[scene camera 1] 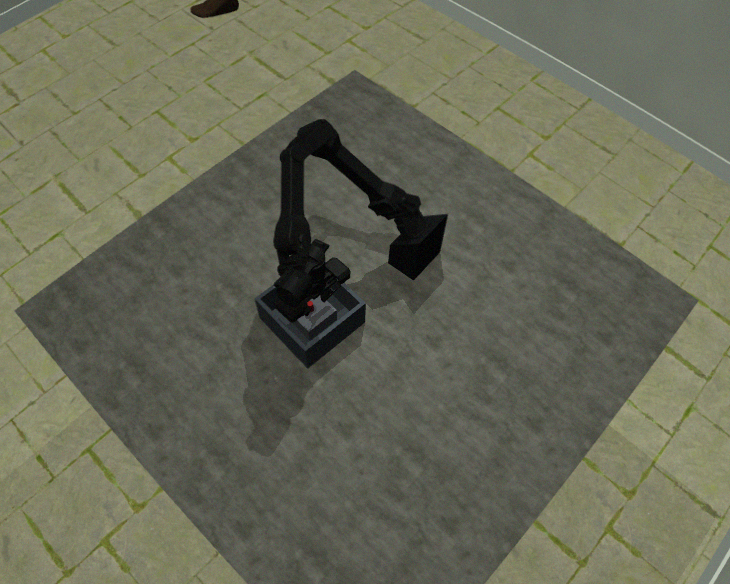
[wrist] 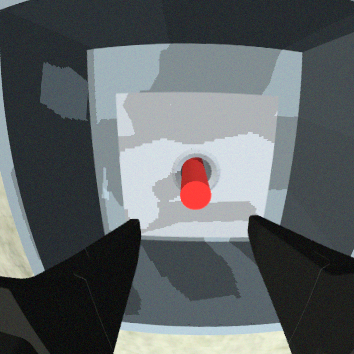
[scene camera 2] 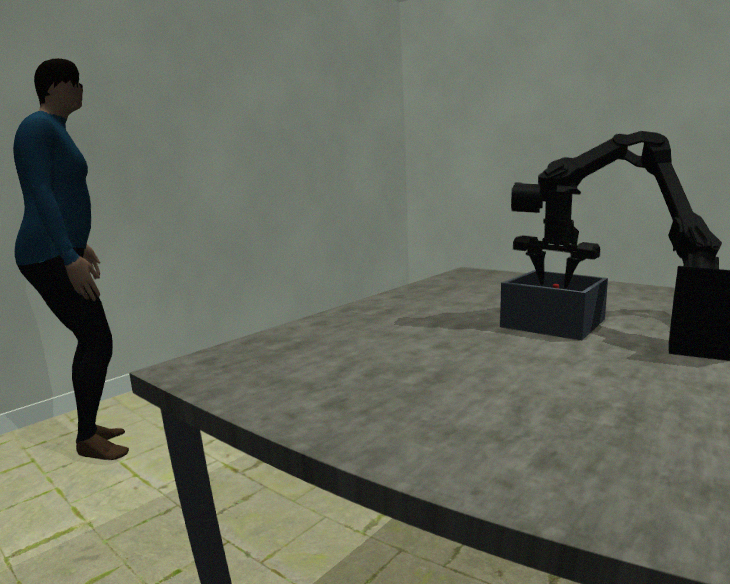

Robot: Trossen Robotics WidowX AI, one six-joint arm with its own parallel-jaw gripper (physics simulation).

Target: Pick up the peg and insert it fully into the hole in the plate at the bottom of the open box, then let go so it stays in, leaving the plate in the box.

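Places are measured from the arm's base along level axes (x right, y back, z down), in millimetres.
Pixels of known places: gripper, fingertip midpoint: (scene camera 1: 314, 308) (wrist: 194, 225) (scene camera 2: 553, 286); arm's base, origin of the base link: (scene camera 1: 416, 231) (scene camera 2: 701, 285).
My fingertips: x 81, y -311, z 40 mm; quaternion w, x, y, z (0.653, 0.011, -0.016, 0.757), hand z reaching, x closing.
Note:
Ahead of a thing's pixels: the offset from my fingertips to its middle. Level surfaces: height alone.
The red peg @[dx +16, dy +3, dz +39 mm] (scene camera 1: 309, 303) (scene camera 2: 555, 285) (wrist: 195, 194) stands roughly upright with its lower end in the hole of the light grey plate @[dx +17, dy +4, dz +53 mm] (scene camera 1: 326, 313) (wrist: 240, 160). A length of it sticks up above the plate, and its tip shows just over the near box rim in scene camera 2. The plate lies at the bottom of the dark blue-grey open box @[dx +17, dy +4, dz +38 mm] (scene camera 1: 336, 339) (scene camera 2: 540, 310) (wrist: 50, 165). My gripper (scene camera 2: 555, 286) (wrist: 194, 225) is open and points down into the box. Its fingers stand apart on either side of the peg, not touching it. How deep the peg sits is hidden.
The box walls surround the fingers closely. The arm's black base (scene camera 1: 415, 249) (scene camera 2: 700, 313) stands on the grey table @[dz +87 mm] (scene camera 1: 456, 426) (scene camera 2: 395, 395) beside the box. A person in a blue top (scene camera 2: 51, 182) stands beyond the table's far left side.

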